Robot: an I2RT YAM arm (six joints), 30 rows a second.
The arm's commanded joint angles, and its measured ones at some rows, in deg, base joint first. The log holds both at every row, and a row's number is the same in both.
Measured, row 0: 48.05, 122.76, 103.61, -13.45, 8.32, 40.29
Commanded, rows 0 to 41: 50.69, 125.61, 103.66, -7.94, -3.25, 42.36; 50.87, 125.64, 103.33, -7.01, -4.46, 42.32; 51.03, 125.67, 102.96, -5.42, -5.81, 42.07; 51.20, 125.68, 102.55, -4.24, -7.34, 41.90; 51.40, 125.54, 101.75, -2.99, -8.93, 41.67; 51.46, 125.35, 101.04, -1.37, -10.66, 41.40; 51.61, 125.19, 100.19, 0.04, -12.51, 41.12; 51.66, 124.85, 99.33, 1.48, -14.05, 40.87; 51.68, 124.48, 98.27, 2.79, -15.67, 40.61; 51.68, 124.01, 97.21, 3.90, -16.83, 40.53; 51.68, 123.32, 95.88, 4.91, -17.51, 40.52; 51.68, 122.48, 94.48, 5.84, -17.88, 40.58; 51.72, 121.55, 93.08, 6.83, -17.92, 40.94; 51.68, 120.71, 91.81, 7.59, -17.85, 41.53; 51.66, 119.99, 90.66, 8.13, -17.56, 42.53; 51.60, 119.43, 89.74, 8.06, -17.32, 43.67; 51.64, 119.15, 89.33, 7.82, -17.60, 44.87; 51.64, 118.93, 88.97, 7.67, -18.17, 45.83; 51.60, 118.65, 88.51, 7.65, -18.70, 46.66; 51.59, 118.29, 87.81, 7.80, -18.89, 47.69; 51.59, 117.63, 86.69, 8.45, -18.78, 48.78; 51.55, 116.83, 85.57, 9.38, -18.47, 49.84; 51.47, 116.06, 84.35, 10.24, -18.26, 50.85; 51.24, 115.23, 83.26, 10.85, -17.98, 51.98; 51.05, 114.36, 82.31, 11.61, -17.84, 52.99; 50.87, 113.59, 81.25, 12.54, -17.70, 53.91; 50.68, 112.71, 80.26, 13.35, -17.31, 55.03; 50.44, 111.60, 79.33, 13.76, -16.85, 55.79; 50.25, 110.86, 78.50, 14.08, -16.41, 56.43; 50.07, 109.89, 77.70, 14.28, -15.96, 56.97; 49.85, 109.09, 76.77, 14.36, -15.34, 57.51; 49.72, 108.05, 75.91, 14.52, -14.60, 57.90; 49.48, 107.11, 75.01, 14.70, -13.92, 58.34; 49.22, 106.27, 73.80, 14.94, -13.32, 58.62; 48.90, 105.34, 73.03, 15.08, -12.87, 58.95; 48.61, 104.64, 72.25, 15.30, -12.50, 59.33; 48.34, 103.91, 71.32, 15.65, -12.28, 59.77; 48.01, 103.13, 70.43, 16.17, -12.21, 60.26; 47.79, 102.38, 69.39, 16.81, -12.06, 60.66; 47.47, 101.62, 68.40, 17.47, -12.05, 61.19; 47.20, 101.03, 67.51, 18.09, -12.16, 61.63; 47.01, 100.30, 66.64, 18.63, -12.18, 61.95
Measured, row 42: 48.18, 105.97, 68.55, 11.94, -12.69, 58.76
